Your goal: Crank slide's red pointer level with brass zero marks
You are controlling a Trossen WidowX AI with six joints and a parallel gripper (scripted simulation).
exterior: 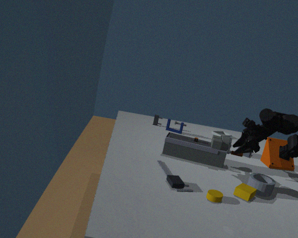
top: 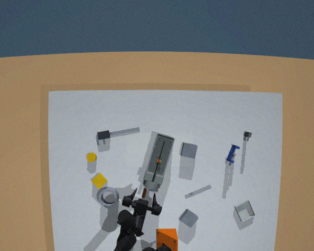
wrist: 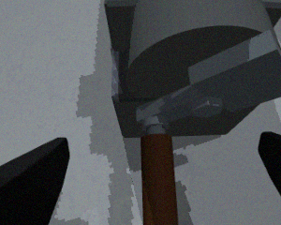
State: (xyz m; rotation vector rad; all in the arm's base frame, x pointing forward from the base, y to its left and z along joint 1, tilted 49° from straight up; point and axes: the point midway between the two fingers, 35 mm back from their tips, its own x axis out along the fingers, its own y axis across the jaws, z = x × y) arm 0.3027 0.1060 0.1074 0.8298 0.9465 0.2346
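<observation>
My gripper tip is 2 cm past the brown crank handle, 1 cm to the right of it and 1 cm above it. The rest, counted from my gripper tip: flat grey bar: 28 cm to the right, 8 cm below; red pointer: 16 cm ahead, 5 cm to the right; yellow block: 25 cm to the left, 7 cm below.
</observation>
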